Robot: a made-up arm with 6 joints. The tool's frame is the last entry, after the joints.
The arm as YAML. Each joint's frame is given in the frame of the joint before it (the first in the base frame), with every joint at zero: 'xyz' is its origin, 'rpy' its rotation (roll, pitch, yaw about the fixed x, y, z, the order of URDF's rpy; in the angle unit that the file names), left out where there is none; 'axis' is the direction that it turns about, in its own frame. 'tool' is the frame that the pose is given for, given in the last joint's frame.
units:
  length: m
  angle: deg
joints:
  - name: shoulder
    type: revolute
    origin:
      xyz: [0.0, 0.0, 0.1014]
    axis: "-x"
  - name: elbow
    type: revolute
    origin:
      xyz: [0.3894, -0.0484, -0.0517]
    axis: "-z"
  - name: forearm
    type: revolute
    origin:
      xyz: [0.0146, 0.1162, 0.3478]
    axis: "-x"
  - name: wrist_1
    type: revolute
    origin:
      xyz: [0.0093, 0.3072, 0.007]
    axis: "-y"
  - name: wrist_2
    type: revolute
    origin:
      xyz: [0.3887, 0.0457, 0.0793]
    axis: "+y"
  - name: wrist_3
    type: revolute
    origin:
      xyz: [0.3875, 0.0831, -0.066]
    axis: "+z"
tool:
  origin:
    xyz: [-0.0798, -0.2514, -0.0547]
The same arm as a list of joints. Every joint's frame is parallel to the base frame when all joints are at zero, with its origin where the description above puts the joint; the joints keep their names.
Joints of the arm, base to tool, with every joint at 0 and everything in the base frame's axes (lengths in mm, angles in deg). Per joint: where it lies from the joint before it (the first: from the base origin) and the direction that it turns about. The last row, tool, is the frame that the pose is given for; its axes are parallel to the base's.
shoulder: origin 0 0 101.4 axis -1 0 0
elbow: origin 389.4 -48.4 -51.7 axis 0 0 -1
forearm: origin 14.6 116.2 347.8 axis -1 0 0
wrist_1: origin 9.3 307.2 7 axis 0 -1 0
wrist_2: origin 388.7 45.7 79.3 axis 0 1 0
wrist_3: origin 387.5 83.1 -66 axis 0 0 1
tool: origin -79.8 -251.4 -54.7

